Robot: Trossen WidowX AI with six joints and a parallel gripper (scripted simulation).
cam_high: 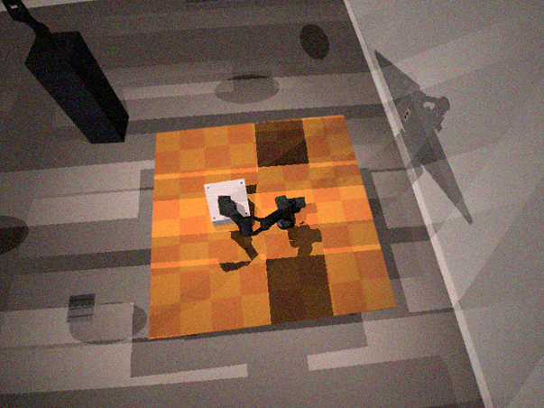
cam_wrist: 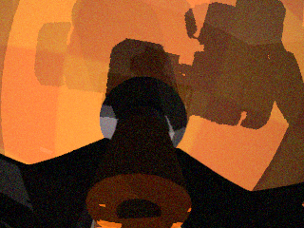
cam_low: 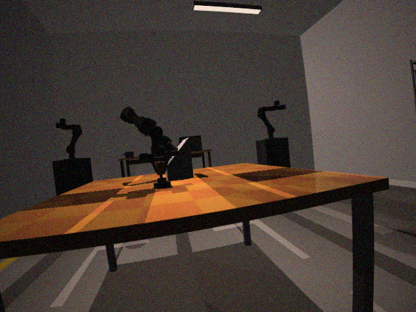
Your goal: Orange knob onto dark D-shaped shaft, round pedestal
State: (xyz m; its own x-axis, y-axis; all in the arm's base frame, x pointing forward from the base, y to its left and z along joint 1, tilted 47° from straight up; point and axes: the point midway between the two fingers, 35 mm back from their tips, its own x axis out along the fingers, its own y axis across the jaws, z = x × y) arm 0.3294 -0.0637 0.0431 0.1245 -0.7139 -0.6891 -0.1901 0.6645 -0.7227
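The orange knob lies 2 cm above my gripper tip. From my gripper tip the other things lie so: round dark pedestal 4 cm below.
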